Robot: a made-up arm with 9 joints. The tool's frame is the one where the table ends. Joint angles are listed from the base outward.
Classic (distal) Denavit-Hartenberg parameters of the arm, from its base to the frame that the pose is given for. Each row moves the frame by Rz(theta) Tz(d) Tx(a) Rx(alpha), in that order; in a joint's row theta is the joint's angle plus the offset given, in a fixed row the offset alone. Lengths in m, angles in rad.
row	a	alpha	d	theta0
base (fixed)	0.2	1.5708	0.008	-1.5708
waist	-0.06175	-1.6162	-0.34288	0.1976
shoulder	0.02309	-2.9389	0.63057	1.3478
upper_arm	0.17	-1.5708	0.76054	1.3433
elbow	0.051	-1.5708	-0.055	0
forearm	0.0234	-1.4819	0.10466	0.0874
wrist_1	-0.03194	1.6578	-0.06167	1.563
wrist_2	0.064	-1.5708	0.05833	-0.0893
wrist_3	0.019	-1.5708	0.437	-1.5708
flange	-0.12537	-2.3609	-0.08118	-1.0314
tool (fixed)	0	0	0.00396	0.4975
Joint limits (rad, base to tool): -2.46..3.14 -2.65..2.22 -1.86..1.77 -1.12..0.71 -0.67..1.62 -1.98..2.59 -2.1..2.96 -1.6..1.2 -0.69..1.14
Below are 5 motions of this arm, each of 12 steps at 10 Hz.
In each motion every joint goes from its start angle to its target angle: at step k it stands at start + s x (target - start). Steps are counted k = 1, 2, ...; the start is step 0. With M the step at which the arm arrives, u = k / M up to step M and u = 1 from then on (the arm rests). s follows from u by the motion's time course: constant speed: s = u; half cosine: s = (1 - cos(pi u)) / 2; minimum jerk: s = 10 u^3 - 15 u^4 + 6 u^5.
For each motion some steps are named. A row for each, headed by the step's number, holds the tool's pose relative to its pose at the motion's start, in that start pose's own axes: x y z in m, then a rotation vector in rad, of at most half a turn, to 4 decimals.
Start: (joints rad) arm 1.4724 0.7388 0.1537 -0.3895 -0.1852 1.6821 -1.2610 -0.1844 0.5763
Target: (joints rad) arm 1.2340 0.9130 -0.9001 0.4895 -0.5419 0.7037 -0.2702 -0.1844 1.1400
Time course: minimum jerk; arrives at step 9
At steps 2, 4, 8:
2: 0.0544 -0.0122 0.0116 -0.0691 -0.1070 -0.1206
4: 0.2400 -0.0723 0.0569 -0.4976 -0.5841 -0.3928
8: 0.3949 0.0555 -0.0636 -1.0671 -1.4017 0.3575

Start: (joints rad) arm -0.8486 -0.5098 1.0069 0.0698 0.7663 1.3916 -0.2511 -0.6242 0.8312
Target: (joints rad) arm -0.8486 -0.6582 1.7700 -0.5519 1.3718 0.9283 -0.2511 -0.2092 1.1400
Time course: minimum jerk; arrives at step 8
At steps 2, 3, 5, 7, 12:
2: -0.0081 0.0013 0.0155 0.0513 -0.0373 -0.0284
3: -0.0249 0.0044 0.0393 0.1347 -0.1084 -0.0626
5: -0.0856 0.0180 0.0846 0.3293 -0.3583 -0.0916
7: -0.1271 0.0307 0.0949 0.4172 -0.5485 -0.0822
12: -0.1298 0.0317 0.0951 0.4219 -0.5615 -0.0813

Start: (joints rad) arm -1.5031 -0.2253 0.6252 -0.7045 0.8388 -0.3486 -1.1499 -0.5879 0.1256
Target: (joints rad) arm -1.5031 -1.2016 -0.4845 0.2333 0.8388 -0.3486 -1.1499 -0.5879 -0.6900
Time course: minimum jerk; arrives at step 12
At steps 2, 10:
2: 0.0019 -0.0094 0.0038 -0.0177 0.0337 0.0171
10: 0.0483 -0.2418 0.2318 -0.3802 1.0396 0.0688

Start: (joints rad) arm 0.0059 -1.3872 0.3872 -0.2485 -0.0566 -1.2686 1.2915 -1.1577 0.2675
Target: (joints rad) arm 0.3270 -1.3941 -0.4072 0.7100 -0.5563 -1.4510 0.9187 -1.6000 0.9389
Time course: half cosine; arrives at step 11
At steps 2, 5, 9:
2: 0.0104 0.0348 -0.0070 -0.0353 -0.0909 0.0409
5: 0.0618 0.1519 -0.0414 -0.2685 -0.5469 0.2226
9: 0.1881 0.1792 -0.1014 -0.7885 -1.2366 0.5044

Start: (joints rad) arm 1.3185 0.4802 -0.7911 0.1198 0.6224 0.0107 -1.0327 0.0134 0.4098
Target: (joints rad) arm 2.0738 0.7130 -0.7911 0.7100 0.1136 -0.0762 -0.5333 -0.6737 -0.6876
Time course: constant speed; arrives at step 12
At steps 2, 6, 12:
2: -0.0072 -0.0297 -0.0157 -0.0917 0.1217 0.1025
6: -0.0153 -0.0752 -0.0353 -0.3115 0.4252 0.3001
12: -0.0086 -0.0779 -0.0616 -0.7036 1.0348 0.5253

